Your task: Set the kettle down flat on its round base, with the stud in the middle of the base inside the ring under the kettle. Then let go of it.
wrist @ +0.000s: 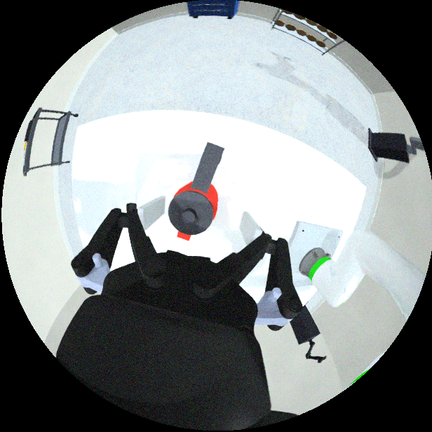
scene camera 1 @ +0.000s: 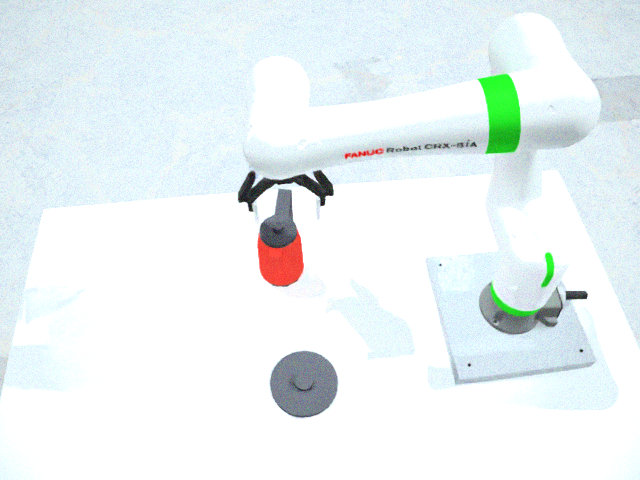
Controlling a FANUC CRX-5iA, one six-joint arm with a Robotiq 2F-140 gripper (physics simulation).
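Note:
The red kettle (scene camera 1: 281, 264) (wrist: 191, 212), with dark grey lid and handle, stands upright on the white table, its handle towards the back edge. The dark grey round base (scene camera 1: 284, 390) lies flat on the table, nearer the front and apart from the kettle. Its short stud (scene camera 1: 303, 381) stands up in the middle. The base does not show in the wrist view. My gripper (scene camera 1: 287, 210) (wrist: 202, 211) is open and empty, above the kettle, with the fingers spread to either side of its handle and lid in both views. The ring under the kettle is hidden.
The arm's grey mounting plate (scene camera 1: 447, 320) (wrist: 301, 237) is on the right of the table. The arm reaches over the table's back part. Beyond the table, the wrist view shows a blue cabinet (wrist: 212, 8) and a black box-shaped stand (wrist: 390, 146).

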